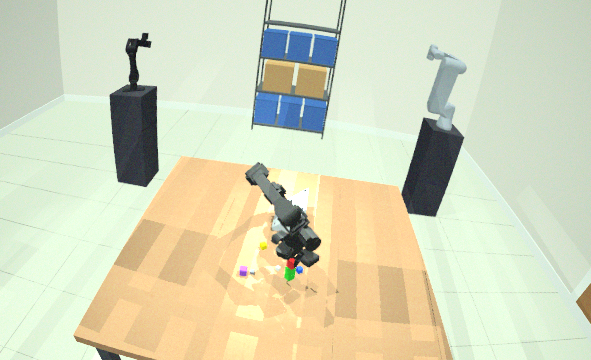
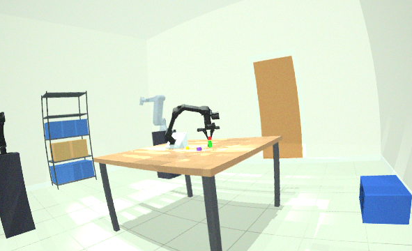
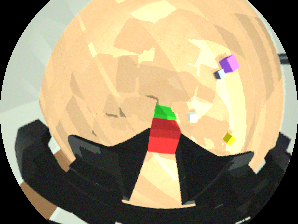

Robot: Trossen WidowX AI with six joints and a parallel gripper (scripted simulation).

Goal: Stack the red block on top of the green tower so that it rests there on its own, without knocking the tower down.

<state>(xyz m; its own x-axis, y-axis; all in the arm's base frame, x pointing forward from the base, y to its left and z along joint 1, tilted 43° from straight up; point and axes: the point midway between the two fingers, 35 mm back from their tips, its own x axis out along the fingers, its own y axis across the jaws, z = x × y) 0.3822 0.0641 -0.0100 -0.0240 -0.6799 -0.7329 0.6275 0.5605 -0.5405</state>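
Now: the blue block 40 mm behind my gripper tip, 30 mm to the left of it and 60 mm below it. From my gripper tip the other things lie so: white block: 30 mm behind, 50 mm to the right, 60 mm below; then red block: 10 mm above; then purple block: 20 mm ahead, 180 mm to the right, 60 mm below.
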